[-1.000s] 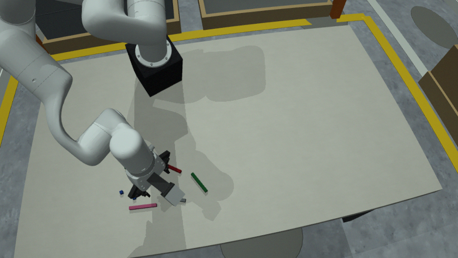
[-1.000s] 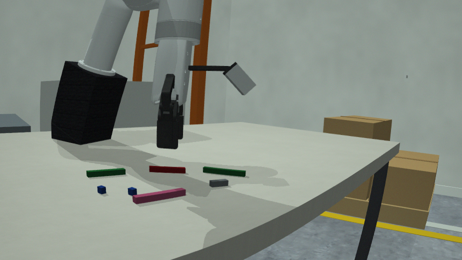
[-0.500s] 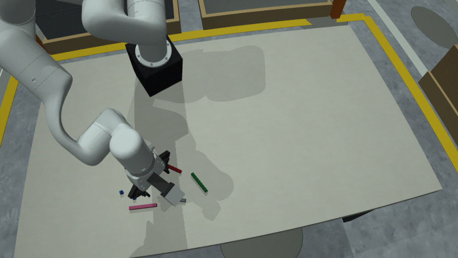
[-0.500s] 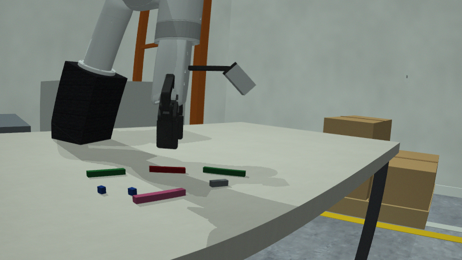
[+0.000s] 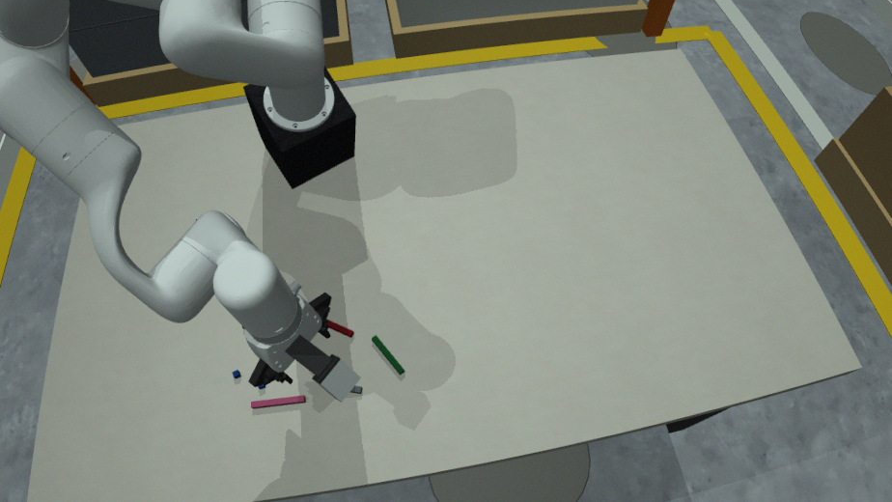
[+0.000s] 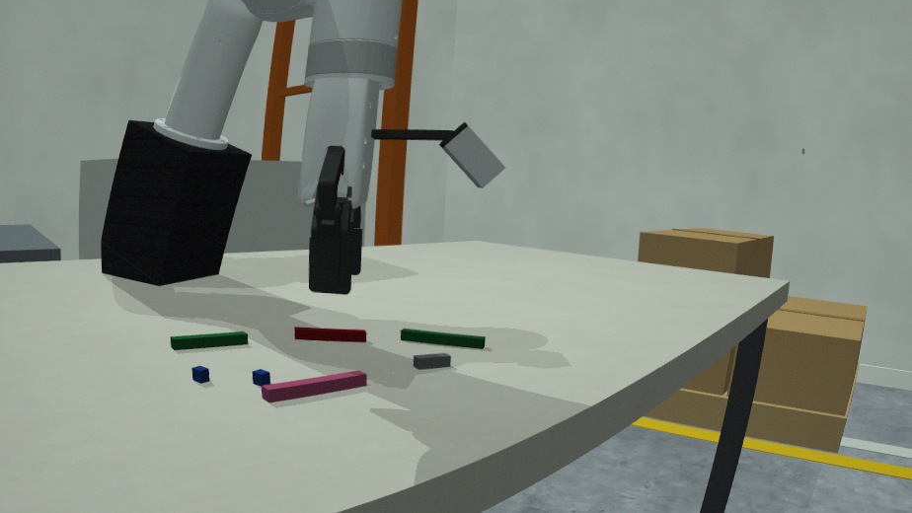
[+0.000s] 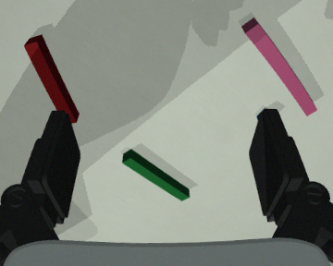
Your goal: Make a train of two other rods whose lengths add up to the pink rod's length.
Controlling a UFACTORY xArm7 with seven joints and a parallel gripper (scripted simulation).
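Right now my hand is 6 cm short of the pink rod, 5 cm to the left of it and 7 cm above it. Round my hand: grey rod 4 cm ahead, 7 cm to the left, 7 cm below; then red rod 7 cm behind, 3 cm to the left, 7 cm below.
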